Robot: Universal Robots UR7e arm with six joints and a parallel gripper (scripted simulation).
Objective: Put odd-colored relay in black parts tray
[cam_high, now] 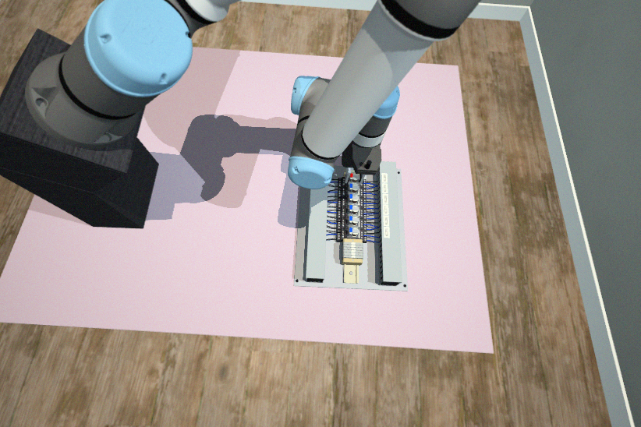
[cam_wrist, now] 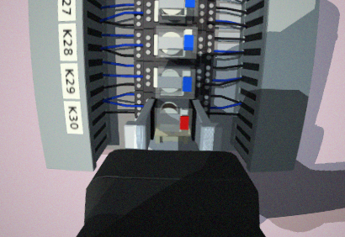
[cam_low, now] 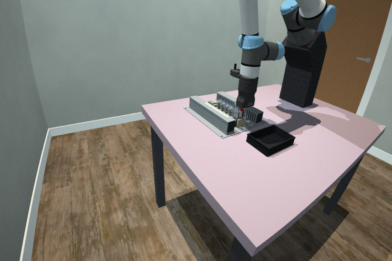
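My hand is 1 cm above the red-button relay. Also, from my hand: black parts tray 5 cm behind, 17 cm to the left, 4 cm below; then grey relay panel 2 cm ahead, 10 cm to the right, 3 cm below.
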